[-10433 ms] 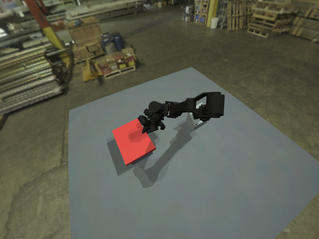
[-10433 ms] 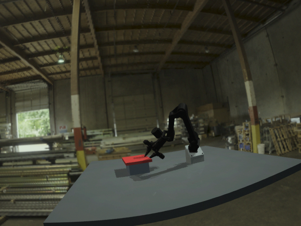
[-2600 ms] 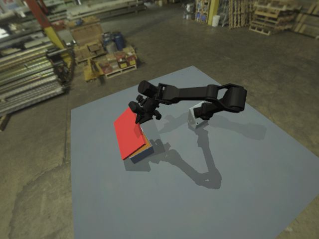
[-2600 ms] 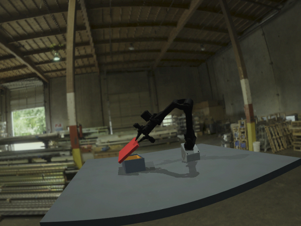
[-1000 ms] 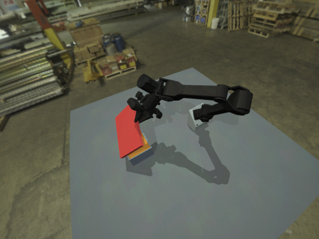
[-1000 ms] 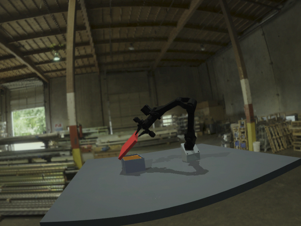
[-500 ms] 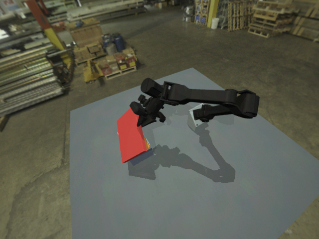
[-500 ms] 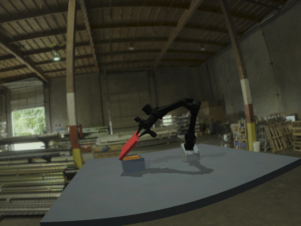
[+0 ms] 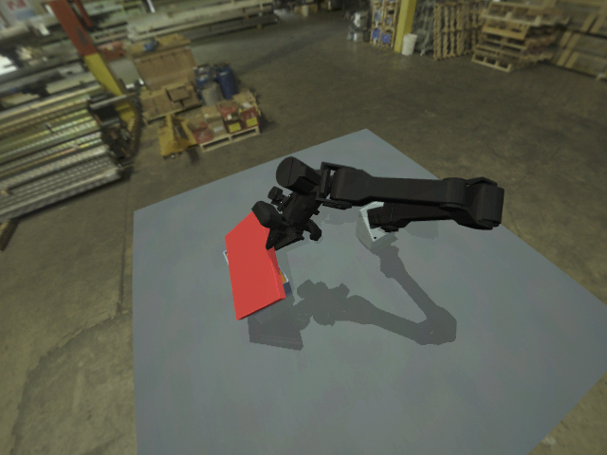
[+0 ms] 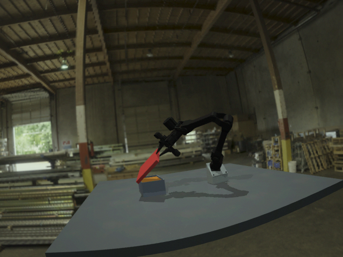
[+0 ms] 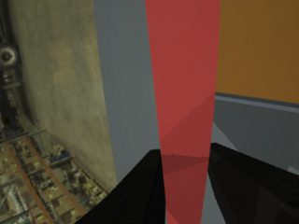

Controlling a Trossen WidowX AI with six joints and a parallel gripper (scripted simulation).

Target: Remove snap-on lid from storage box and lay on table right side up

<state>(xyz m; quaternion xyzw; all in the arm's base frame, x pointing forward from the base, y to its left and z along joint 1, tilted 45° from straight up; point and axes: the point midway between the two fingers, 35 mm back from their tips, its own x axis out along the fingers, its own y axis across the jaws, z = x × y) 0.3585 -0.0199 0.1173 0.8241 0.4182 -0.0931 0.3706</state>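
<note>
Now: the red lid 60 mm ahead of my gripper tip, 20 mm to the right of it and 50 mm below it. Also, from my gripper tip: storage box 60 mm ahead, 70 mm to the right, 190 mm below.
</note>
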